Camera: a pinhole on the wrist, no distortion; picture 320 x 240 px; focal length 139.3 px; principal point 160.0 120.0 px. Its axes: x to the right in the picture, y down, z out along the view. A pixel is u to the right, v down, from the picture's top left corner.
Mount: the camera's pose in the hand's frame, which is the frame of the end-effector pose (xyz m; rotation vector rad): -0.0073 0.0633 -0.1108 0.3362 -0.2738 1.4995
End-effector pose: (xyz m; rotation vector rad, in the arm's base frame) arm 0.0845 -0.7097 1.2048 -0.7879 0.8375 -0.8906
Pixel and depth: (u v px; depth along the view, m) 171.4 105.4 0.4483
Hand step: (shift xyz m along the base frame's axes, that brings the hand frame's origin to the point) 0.2678 -0.0083 0.1903
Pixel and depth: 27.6 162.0 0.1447
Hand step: -0.0830 -0.0062 0.1025
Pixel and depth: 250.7 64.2 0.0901
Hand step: 0.0340 0.0012 -0.0821
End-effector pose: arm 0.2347 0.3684 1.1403 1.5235 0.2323 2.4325
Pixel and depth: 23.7 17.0 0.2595
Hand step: -0.0156 0.3187 0.0871
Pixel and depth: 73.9 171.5 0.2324
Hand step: 0.1080 0.1187 -0.0994
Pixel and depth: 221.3 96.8 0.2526
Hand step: 0.1172 -0.0504 0.1309
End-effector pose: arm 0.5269 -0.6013 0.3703 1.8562 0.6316 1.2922
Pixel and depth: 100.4 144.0 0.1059
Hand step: -0.0358 0.0009 -0.0231
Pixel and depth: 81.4 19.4 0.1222
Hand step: 0.0042 0.0989 0.0082
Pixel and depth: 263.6 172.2 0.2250
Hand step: 0.1221 -0.1864 0.0381
